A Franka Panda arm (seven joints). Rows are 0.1 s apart.
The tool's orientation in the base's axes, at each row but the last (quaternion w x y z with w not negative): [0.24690, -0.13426, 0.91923, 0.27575]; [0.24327, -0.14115, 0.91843, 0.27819]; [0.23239, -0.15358, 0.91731, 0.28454]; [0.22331, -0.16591, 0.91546, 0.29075]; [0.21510, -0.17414, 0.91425, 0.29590]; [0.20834, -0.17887, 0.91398, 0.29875]
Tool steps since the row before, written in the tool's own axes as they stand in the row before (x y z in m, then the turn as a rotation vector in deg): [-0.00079, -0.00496, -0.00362, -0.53, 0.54, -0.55]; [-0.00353, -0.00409, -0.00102, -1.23, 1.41, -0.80]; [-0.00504, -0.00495, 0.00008, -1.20, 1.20, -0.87]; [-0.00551, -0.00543, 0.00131, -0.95, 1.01, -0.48]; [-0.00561, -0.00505, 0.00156, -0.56, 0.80, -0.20]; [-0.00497, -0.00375, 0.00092, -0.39, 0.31, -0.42]
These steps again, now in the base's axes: [0.00119, -0.00601, 0.00086, 0.03, 0.18, 0.92]; [0.00421, -0.00345, 0.00079, 0.18, 0.82, 1.85]; [0.00633, -0.00311, 0.00030, 0.22, 0.61, 1.79]; [0.00742, -0.00246, -0.00066, 0.22, 0.66, 1.29]; [0.00745, -0.00183, -0.00071, 0.06, 0.60, 0.80]; [0.00617, -0.00126, -0.00002, 0.08, 0.05, 0.64]
